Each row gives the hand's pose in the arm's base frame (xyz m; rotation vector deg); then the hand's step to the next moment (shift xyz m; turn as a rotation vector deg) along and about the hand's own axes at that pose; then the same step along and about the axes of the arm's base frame.
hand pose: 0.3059 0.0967 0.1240 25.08 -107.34 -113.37
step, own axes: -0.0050 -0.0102 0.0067 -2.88 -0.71 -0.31
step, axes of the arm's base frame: 0.0006 0.0087 -0.0099 2.64 1.12 -0.82
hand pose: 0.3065 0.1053 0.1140 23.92 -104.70 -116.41
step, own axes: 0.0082 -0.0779 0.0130 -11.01 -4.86 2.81
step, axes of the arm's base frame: -0.0193 0.0144 -0.0757 8.09 8.00 -4.83
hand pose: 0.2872 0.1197 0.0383 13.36 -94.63 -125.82
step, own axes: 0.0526 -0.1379 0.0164 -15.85 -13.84 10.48
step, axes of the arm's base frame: -0.0815 0.0263 -0.1213 7.99 18.84 -11.57
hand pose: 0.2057 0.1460 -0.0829 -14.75 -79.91 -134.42
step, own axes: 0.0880 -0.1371 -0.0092 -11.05 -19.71 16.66
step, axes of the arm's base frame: -0.1374 0.0288 -0.0831 0.88 25.57 -11.56
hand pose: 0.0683 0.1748 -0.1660 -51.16 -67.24 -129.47
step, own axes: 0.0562 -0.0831 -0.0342 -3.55 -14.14 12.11
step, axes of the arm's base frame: -0.1033 0.0118 -0.0204 -2.36 18.10 -5.10
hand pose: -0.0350 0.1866 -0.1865 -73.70 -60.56 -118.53
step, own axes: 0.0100 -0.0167 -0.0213 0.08 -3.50 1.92
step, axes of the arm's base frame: -0.0277 -0.0075 -0.0025 -1.57 3.61 -0.68
